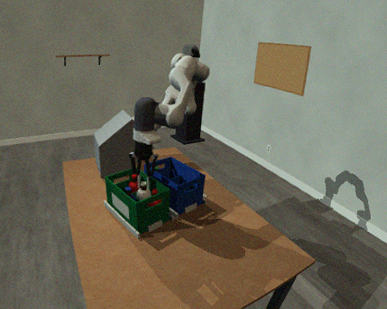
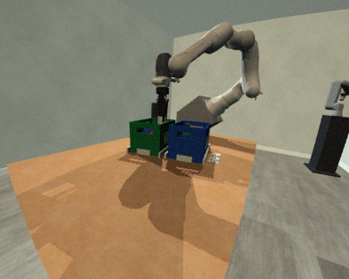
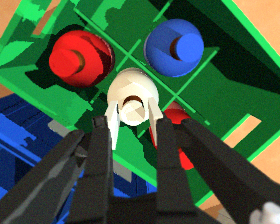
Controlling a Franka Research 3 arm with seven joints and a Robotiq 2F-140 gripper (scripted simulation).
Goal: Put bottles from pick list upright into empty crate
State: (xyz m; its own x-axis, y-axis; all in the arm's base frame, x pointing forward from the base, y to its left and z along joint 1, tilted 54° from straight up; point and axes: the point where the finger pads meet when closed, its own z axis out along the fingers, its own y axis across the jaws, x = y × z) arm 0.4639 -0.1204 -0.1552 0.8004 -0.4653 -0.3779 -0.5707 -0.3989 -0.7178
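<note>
Now: hand 80 mm above the white bottle. The rest, counted from my hand: green crate 90 mm below, 40 mm to the right, 10 mm ahead; then green bottle 130 mm to the left, 110 mm behind, 80 mm below; then blue-capped bottle 90 mm to the right, 80 mm below, 20 mm ahead.
</note>
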